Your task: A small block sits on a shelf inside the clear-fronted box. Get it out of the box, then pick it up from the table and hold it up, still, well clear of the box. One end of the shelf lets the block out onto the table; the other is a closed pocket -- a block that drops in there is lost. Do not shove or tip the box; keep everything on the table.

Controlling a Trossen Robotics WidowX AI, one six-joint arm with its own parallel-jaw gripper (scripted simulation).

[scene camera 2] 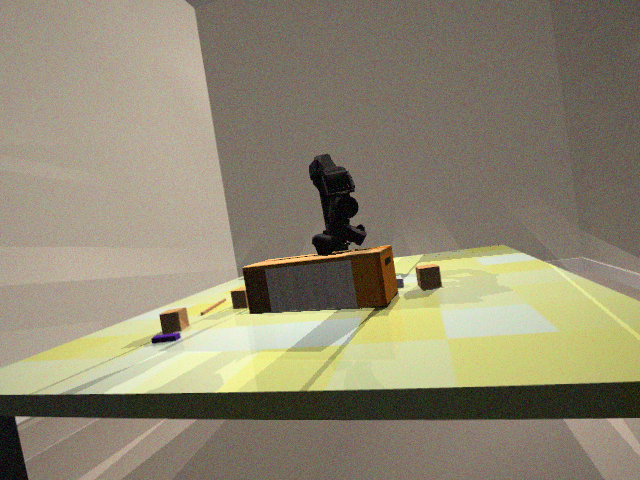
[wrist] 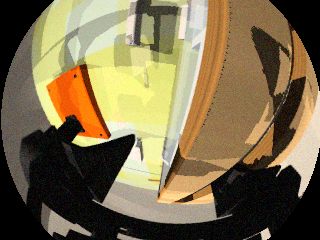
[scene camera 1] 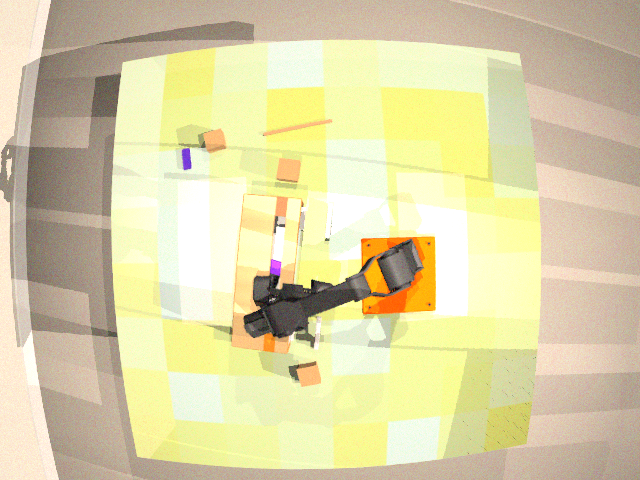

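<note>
There's a box here that I can see at (scene camera 2: pixel 365 277), (wrist: pixel 239 99) and (scene camera 1: pixel 270 228). As for my gripper (scene camera 2: pixel 329 267), (wrist: pixel 170 144), (scene camera 1: pixel 295 279), I can see that in those views too.
</note>
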